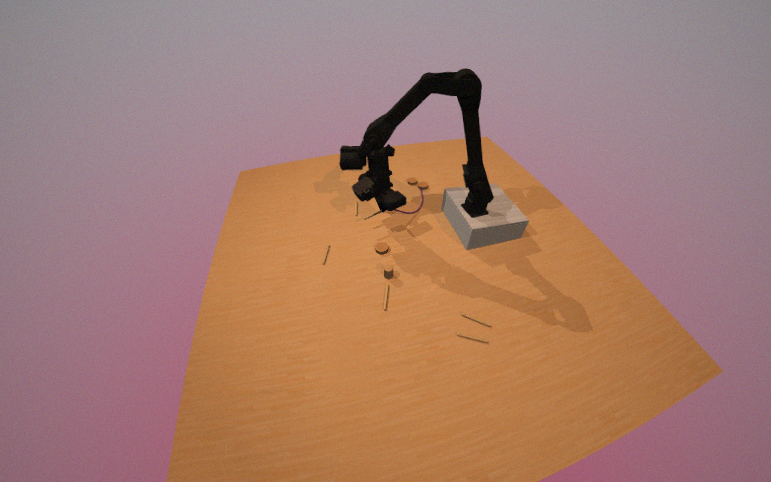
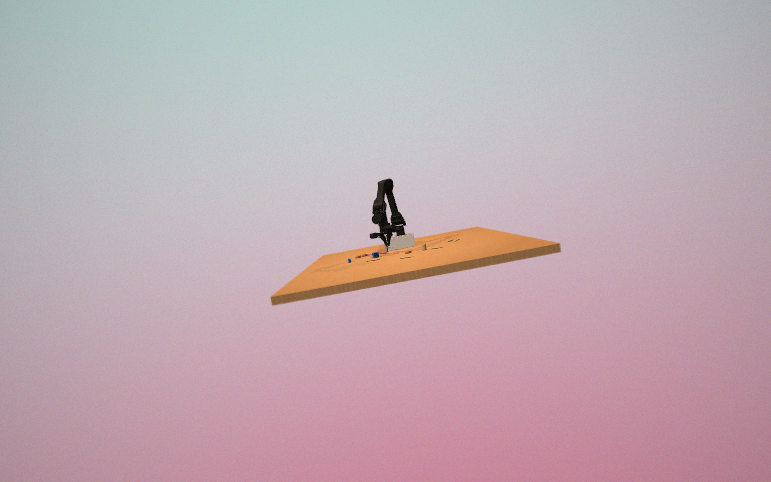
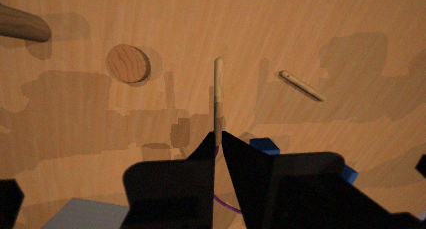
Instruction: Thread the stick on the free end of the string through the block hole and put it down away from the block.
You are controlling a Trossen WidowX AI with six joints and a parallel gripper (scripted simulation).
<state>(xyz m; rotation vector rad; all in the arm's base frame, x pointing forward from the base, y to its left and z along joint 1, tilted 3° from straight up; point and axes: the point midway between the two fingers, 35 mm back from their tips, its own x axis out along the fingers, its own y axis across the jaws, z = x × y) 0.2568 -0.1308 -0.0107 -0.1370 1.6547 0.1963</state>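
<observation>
My gripper tip is now 80 mm to the left of the blue block, 40 mm past it and 40 mm above it. The rest, counted from my gripper tip: small wooden cylinder (210 mm to the left, 60 mm ahead, 40 mm below); then thin stick (10 mm ahead).
</observation>
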